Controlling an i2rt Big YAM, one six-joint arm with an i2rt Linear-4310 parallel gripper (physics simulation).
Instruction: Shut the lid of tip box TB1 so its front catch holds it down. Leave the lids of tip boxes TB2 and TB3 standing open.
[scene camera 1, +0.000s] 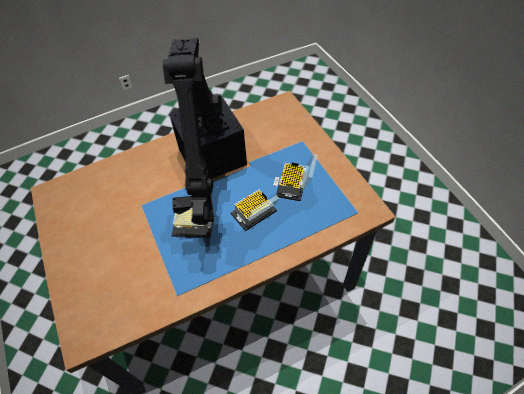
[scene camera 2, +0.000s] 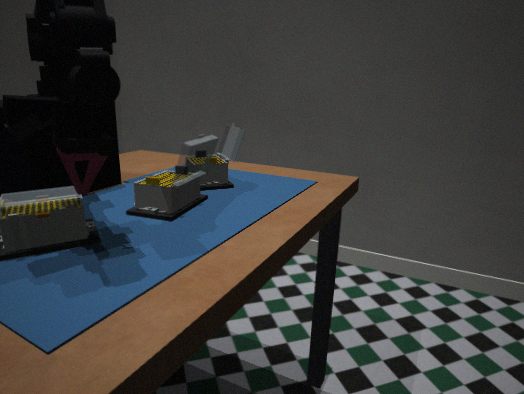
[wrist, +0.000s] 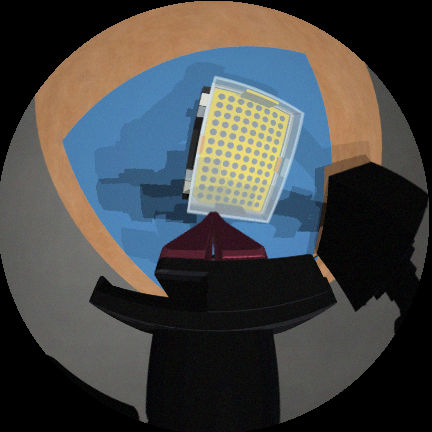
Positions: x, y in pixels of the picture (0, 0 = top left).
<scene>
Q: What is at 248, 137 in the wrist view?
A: A clear lid.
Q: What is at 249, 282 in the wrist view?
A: My gripper.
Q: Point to a blue mat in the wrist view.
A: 128, 152
</scene>
